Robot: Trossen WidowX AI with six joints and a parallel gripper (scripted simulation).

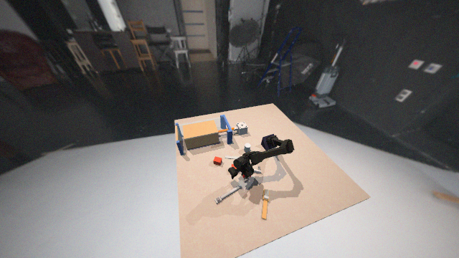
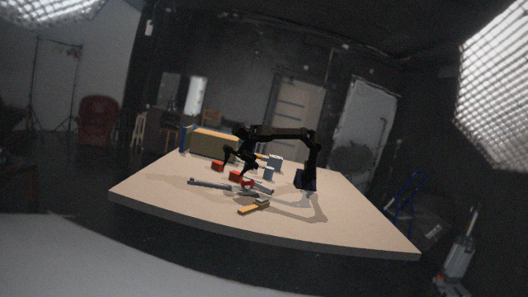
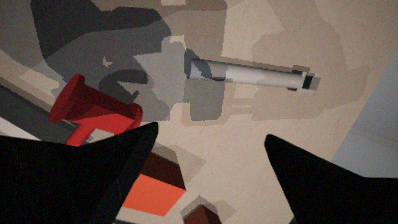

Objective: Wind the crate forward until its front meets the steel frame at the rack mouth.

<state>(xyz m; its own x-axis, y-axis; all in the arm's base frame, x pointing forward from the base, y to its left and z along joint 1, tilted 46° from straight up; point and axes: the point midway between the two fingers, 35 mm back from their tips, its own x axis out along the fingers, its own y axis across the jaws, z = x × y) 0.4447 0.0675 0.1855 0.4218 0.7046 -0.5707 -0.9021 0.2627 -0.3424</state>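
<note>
The red knob is 10 cm behind my gripper tip, 4 cm below it and 1 cm to the right of it. From my gripper tip the other things lie so: thin grey rod 19 cm to the right, 11 cm behind, 7 cm below; then orange-handled brush 22 cm to the left, 10 cm behind, 5 cm below; then winch handle 15 cm behind, 5 cm below, 1 cm to the right.
</note>
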